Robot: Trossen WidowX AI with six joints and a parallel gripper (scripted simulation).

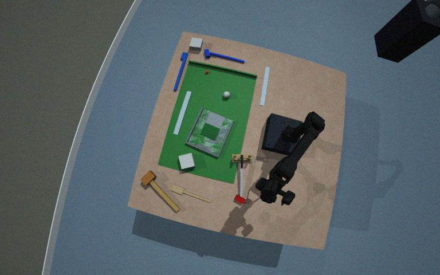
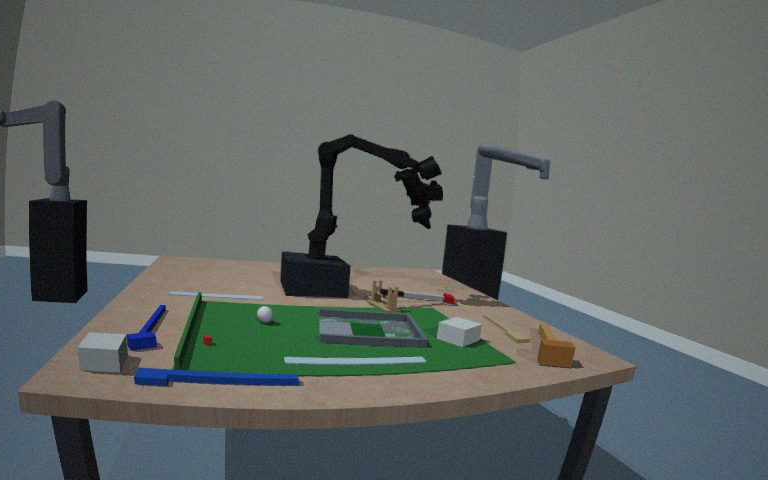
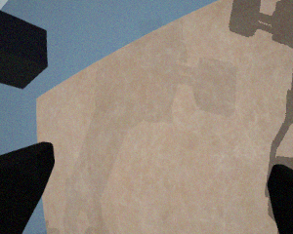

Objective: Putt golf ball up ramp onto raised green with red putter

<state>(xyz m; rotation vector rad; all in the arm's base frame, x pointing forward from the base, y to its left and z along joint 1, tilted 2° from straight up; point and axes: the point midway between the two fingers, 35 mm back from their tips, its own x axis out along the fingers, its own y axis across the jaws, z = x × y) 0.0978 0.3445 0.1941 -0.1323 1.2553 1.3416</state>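
Now: gripper tip 240 mm above the red putter, 150 mm short of it and 80 mm to the left of it. Also, from my gripper tip: white golf ball (610 mm to the right, 300 mm ahead, 240 mm below); small red cube (760 mm to the right, 450 mm ahead, 250 mm below).
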